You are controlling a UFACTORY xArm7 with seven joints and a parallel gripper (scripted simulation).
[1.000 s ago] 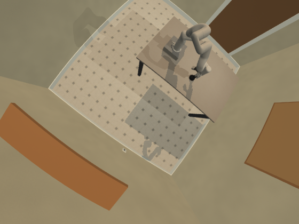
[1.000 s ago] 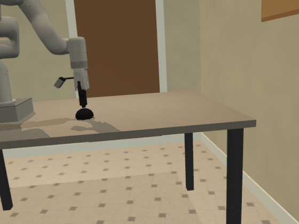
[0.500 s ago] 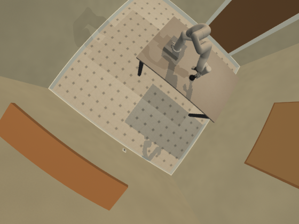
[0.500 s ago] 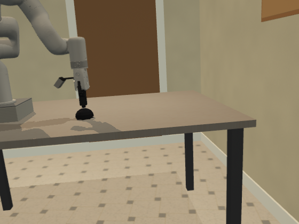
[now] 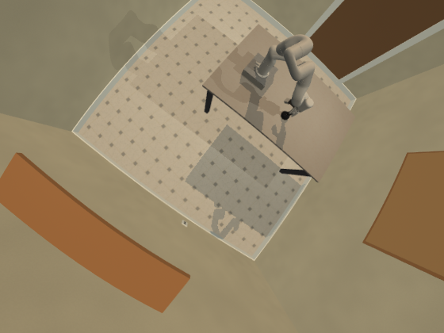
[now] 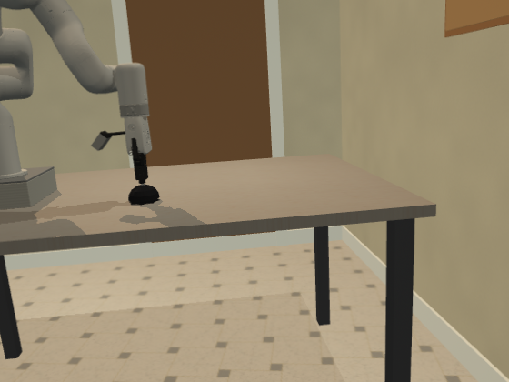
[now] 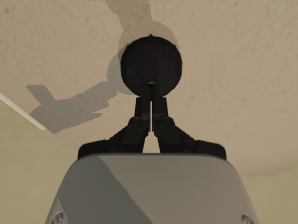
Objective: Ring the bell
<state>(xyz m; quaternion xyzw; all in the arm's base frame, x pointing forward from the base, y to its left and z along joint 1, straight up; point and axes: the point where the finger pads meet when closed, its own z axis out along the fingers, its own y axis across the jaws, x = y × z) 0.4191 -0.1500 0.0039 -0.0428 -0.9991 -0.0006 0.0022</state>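
Now: the bell button 30 mm below my hand. The rest, counted from my hand: black dome bell 40 mm below.
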